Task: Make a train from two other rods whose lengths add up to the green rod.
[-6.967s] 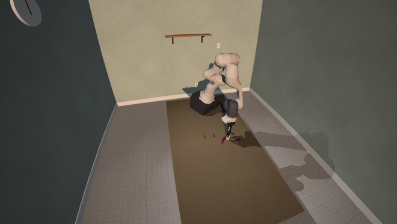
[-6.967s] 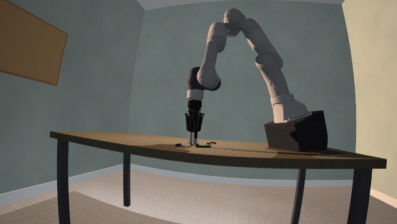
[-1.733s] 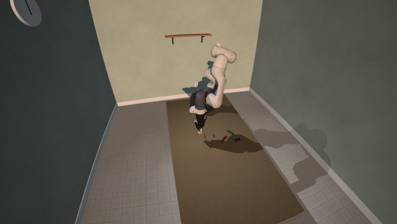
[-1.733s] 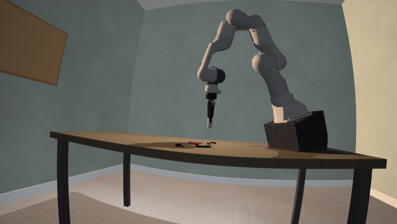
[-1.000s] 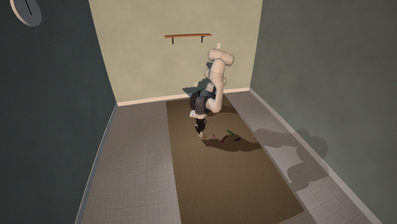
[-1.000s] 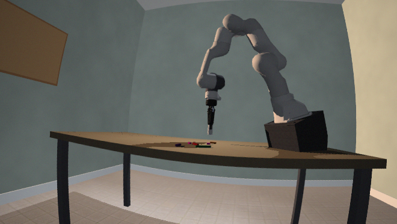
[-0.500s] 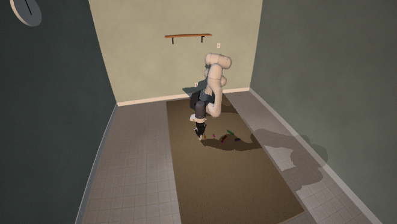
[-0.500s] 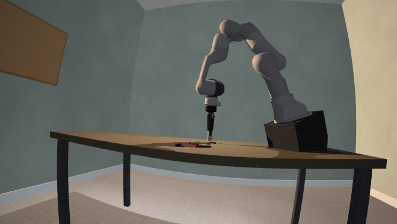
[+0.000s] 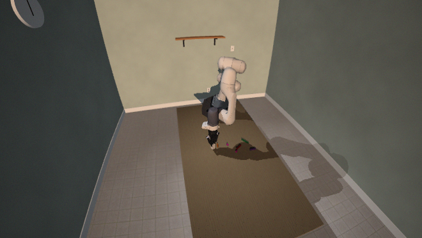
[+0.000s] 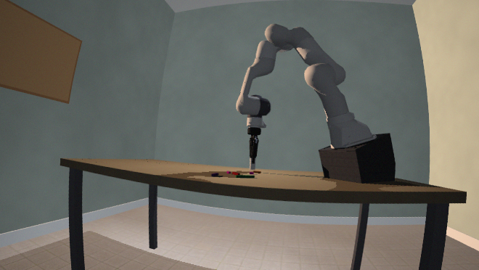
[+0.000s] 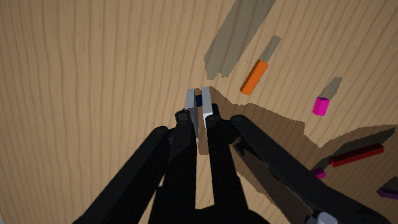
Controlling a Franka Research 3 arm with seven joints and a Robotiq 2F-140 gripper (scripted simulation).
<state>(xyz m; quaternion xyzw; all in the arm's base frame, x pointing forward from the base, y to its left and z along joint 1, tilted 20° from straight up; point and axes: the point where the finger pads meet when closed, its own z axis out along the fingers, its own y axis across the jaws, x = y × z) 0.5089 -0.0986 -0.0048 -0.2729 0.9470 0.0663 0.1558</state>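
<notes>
Right now my hand is 3 cm above the blue rod. Round my hand: orange rod: 5 cm to the left, 5 cm behind, 4 cm below; then red rod: 24 cm to the left, 4 cm below, 1 cm behind; then green rod: 32 cm to the left, 9 cm behind, 4 cm below.
</notes>
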